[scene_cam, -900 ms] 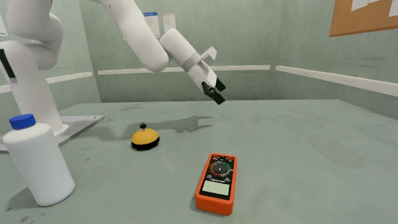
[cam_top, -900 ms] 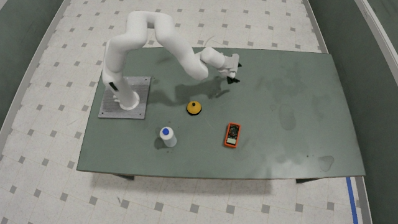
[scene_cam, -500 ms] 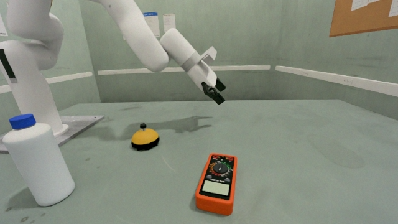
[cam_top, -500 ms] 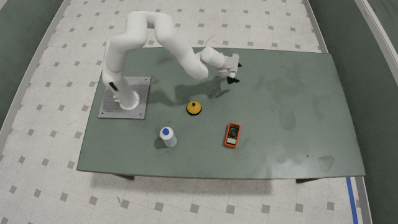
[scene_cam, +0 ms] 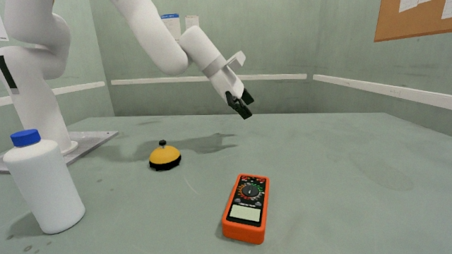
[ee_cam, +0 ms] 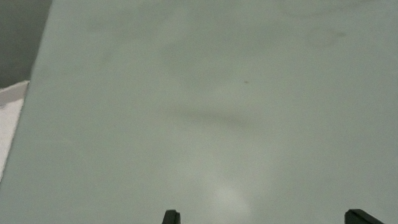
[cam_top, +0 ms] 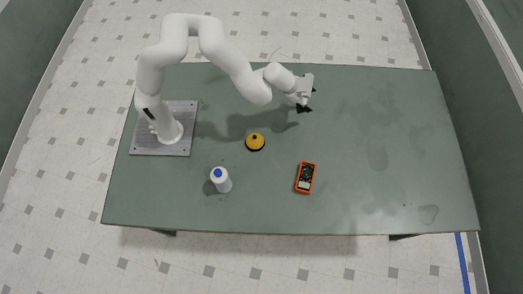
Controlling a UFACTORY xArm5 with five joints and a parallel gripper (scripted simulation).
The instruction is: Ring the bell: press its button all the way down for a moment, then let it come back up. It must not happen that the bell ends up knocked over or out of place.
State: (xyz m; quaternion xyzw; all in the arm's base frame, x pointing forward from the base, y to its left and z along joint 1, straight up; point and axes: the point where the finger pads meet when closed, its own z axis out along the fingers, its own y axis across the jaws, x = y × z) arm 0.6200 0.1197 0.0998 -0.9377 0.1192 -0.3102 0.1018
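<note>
Right now the bell button is 230 mm behind my hand, 160 mm to the right of it and 60 mm below it. Round my hand: bell: 230 mm behind, 160 mm to the right, 70 mm below; then white bottle: 350 mm to the right, 350 mm behind, 30 mm below.
</note>
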